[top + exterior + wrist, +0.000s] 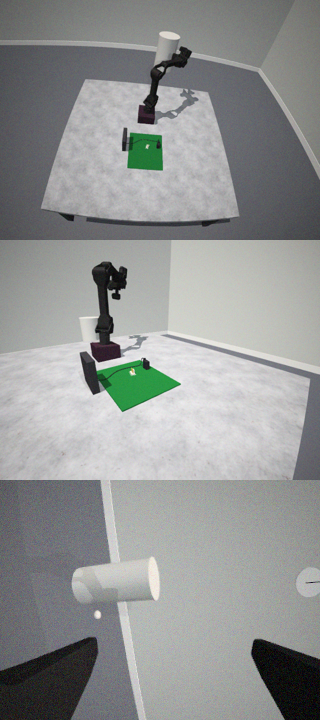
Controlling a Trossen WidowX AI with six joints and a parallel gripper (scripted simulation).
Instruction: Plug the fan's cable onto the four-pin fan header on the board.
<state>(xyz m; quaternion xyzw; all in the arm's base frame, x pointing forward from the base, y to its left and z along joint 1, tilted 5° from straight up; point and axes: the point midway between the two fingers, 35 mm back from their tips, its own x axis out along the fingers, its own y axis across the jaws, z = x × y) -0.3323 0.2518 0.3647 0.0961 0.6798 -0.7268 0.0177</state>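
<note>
The black plug lies 67 cm ahead of my gripper tip, 39 cm below it and 24 cm to the right of it. Also, from my gripper tip: green board (70 cm ahead, 42 cm below, 33 cm to the right); then dark flat fan (64 cm ahead, 48 cm to the right, 35 cm below); then white four-pin header (67 cm ahead, 41 cm below, 32 cm to the right).
</note>
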